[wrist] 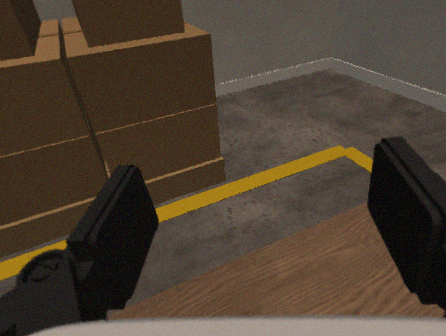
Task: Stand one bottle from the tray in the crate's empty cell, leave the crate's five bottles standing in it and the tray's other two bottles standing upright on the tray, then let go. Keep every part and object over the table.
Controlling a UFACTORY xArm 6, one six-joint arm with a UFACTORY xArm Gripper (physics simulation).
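Frame: origin at the arm's base, x back, y right, z up, level; metres.
Seen in the pictures: gripper, between the fingertips: (253,183).
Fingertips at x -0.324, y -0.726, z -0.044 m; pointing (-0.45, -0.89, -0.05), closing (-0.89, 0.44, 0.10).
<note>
A point is followed by its place in that frame.
My gripper (253,183) @[y -0.726, x -0.324, z -0.044 m] is open, with its two black fingers wide apart at the left and right of the wrist view and no object between them. Behind and below the fingers shows part of the wooden table (280,270) @[y -0.793, x -0.388, z -0.228 m]. The tray, the crate and the bottles do not show in this view.
Beyond the table edge lies a grey concrete floor (285,120) with a yellow line (240,187) on it. Large stacked brown boxes (150,85) stand on the floor at the left. Grey walls (270,40) meet in a corner at the back.
</note>
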